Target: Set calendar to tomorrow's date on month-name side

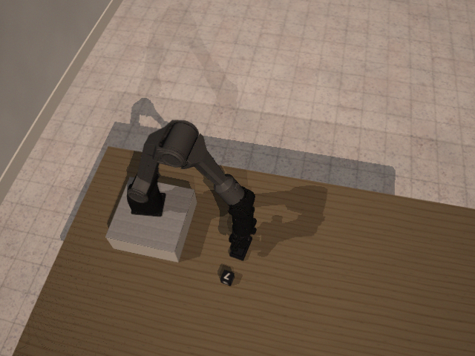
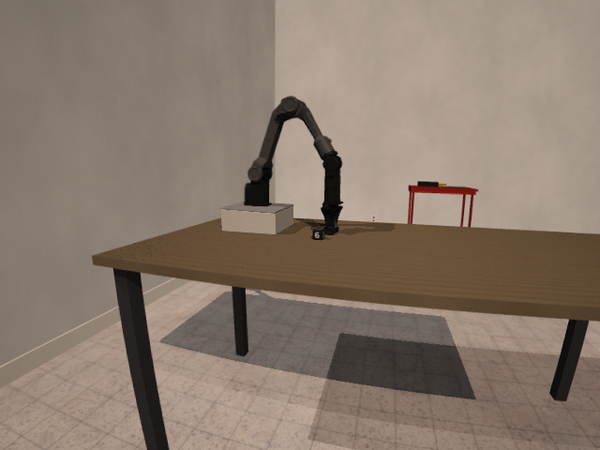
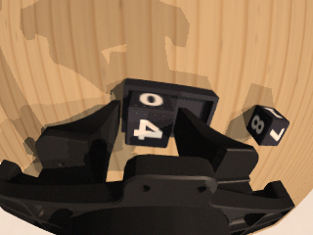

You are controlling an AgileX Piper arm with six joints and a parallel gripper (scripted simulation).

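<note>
The tray is 1 cm behind my hand, 2 cm to the right of it and 2 cm below it. Round my hand: black number cube (4 cm behind, 12 cm to the right, 1 cm below).
</note>
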